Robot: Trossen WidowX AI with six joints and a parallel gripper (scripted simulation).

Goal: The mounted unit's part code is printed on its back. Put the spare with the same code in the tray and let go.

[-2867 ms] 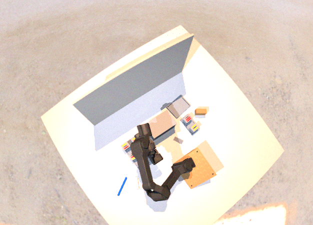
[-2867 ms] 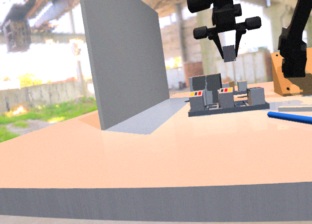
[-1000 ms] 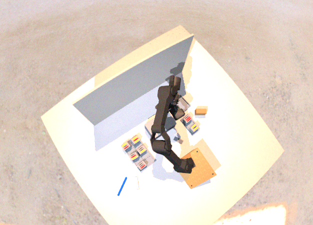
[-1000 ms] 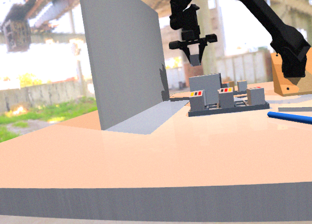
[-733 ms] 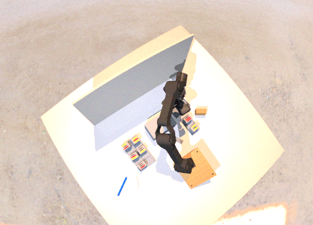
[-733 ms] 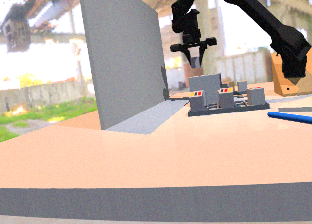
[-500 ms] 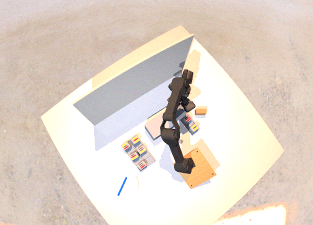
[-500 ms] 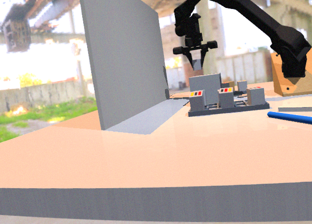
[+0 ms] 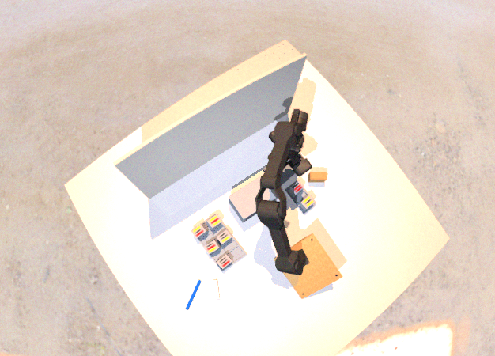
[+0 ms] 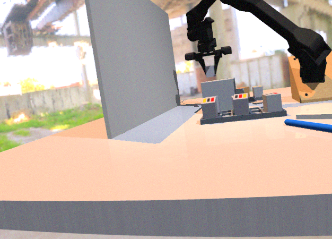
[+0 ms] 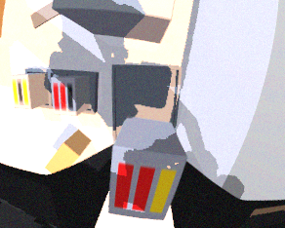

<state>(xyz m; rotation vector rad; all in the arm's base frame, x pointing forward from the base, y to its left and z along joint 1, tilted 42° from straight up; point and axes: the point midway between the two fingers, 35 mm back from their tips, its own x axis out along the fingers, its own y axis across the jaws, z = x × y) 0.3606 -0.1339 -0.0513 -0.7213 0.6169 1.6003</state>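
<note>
My gripper tip is now 120 mm above the tray. From my gripper tip the other things lie so: mounted unit: 180 mm to the left, 70 mm below, 70 mm behind; then tan block: 100 mm to the right, 100 mm below, 100 mm behind; then grey spare: 20 mm above.
</note>
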